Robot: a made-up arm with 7 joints.
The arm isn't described. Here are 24 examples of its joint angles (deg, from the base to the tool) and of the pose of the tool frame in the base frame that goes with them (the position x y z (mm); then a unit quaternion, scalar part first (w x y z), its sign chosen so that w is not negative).
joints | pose
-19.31 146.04 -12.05 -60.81 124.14 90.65 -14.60 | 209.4 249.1 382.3 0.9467 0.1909 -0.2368 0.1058
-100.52 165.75 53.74 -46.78 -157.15 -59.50 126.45 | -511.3 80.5 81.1 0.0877 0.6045 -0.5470 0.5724
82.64 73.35 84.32 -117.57 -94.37 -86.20 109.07 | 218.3 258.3 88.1 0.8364 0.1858 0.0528 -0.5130
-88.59 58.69 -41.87 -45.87 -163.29 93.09 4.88 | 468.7 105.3 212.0 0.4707 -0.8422 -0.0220 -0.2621
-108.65 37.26 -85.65 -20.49 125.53 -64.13 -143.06 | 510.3 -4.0 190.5 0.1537 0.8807 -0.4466 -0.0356
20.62 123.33 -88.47 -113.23 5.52 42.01 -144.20 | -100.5 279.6 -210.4 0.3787 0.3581 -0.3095 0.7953
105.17 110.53 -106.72 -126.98 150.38 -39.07 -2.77 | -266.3 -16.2 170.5 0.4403 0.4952 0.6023 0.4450
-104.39 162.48 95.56 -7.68 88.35 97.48 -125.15 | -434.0 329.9 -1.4 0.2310 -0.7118 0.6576 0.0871
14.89 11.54 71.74 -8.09 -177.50 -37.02 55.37 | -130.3 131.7 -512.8 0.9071 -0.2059 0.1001 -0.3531
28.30 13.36 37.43 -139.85 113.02 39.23 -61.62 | 188.8 189.3 -37.9 0.5781 -0.1360 -0.7988 -0.0960
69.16 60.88 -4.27 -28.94 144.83 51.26 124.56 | -321.2 408.2 -151.2 0.5150 -0.0526 0.0964 -0.8501
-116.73 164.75 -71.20 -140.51 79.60 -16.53 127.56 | 108.2 129.7 207.6 0.3520 -0.6953 -0.6160 0.1148
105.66 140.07 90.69 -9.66 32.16 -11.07 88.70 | 295.5 452.0 76.9 0.6069 0.2259 -0.7163 0.2600
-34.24 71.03 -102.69 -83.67 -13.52 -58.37 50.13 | 186.9 147.3 -384.2 0.6388 -0.4837 -0.1937 -0.5661
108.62 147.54 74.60 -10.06 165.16 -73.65 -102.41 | 340.9 425.5 20.2 0.2636 0.9044 -0.2838 0.1792
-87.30 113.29 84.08 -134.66 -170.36 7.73 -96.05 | -285.4 -27.5 36.1 0.6124 -0.1778 0.5991 0.4841
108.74 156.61 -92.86 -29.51 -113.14 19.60 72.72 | 260.3 466.2 84.3 0.3835 0.3701 -0.6164 0.5796
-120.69 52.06 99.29 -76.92 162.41 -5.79 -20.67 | 110.9 427.0 157.7 0.6807 0.7306 0.0495 0.0215
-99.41 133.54 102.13 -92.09 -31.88 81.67 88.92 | -397.6 121.3 -107.1 0.7469 0.4419 0.3840 -0.3153
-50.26 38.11 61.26 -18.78 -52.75 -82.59 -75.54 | 401.7 323.8 -176.0 0.0728 0.8157 -0.4969 -0.2872
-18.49 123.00 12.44 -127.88 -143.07 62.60 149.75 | 265.1 -38.2 162.8 0.3239 -0.1155 0.6588 0.6691
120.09 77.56 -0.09 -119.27 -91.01 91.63 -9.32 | -205.3 155.2 -227.7 0.1803 0.5674 0.2891 -0.7496
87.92 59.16 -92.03 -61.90 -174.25 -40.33 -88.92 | -499.6 23.4 0.5 0.6528 0.2535 0.7125 0.0441
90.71 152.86 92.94 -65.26 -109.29 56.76 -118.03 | 488.3 64.3 33.8 0.3974 -0.5148 -0.7407 -0.1688
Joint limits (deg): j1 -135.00..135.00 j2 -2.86..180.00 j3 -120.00..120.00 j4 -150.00..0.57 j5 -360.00..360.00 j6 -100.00..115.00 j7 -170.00..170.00
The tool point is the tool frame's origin. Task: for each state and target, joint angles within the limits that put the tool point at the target. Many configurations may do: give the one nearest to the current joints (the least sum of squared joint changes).
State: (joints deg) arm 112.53 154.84 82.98 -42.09 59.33 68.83 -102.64
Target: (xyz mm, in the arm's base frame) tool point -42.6 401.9 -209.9
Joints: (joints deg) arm 135.00 106.66 40.02 -82.30 59.33 68.83 -102.64
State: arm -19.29 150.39 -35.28 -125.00 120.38 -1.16 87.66
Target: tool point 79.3 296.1 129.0
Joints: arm -51.35 180.00 -78.49 -122.46 120.38 -1.16 87.66
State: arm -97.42 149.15 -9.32 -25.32 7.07 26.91 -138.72
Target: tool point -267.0 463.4 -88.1
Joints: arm -129.01 151.23 -9.12 0.46 7.07 26.91 -138.72
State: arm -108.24 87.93 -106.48 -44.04 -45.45 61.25 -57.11
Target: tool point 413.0 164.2 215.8
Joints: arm -116.83 85.90 -100.37 -65.08 -45.45 61.25 -57.11
